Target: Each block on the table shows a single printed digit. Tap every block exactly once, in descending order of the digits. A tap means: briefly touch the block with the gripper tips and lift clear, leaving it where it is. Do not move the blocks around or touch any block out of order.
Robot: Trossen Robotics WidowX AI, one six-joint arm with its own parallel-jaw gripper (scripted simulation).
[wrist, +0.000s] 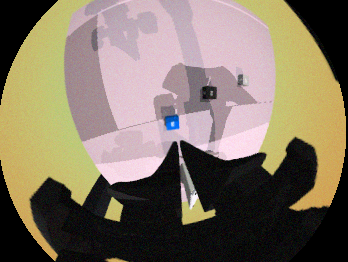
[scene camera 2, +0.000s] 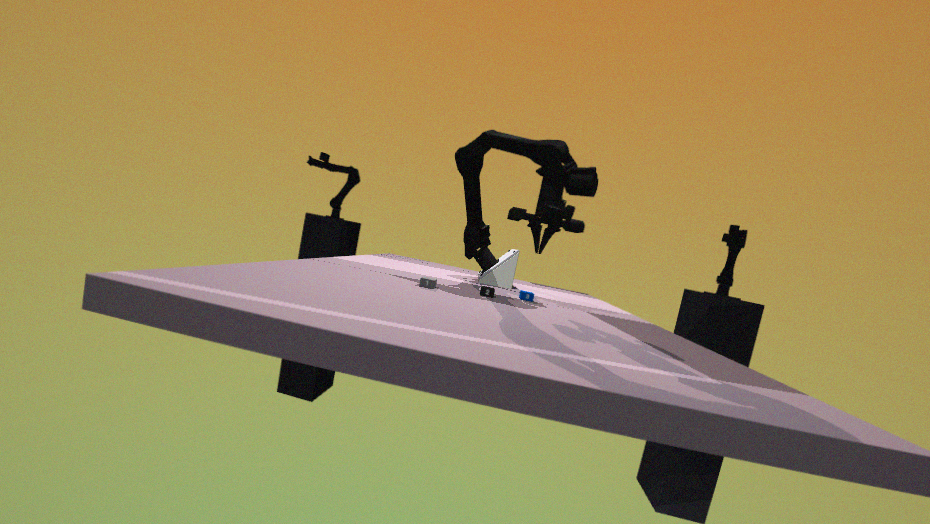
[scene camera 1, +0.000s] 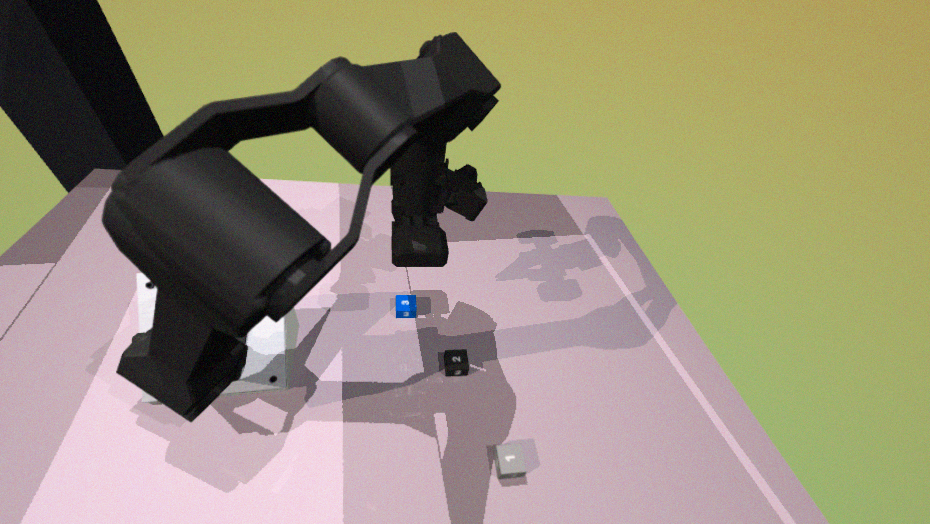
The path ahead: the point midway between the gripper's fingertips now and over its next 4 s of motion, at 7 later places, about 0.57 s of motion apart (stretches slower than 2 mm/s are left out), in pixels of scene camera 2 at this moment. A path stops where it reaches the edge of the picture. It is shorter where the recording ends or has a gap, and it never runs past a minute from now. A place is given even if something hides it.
The gripper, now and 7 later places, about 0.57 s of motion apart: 537, 253; 492, 256; 486, 280; 484, 287; 492, 250; 437, 231; 428, 266; 426, 276
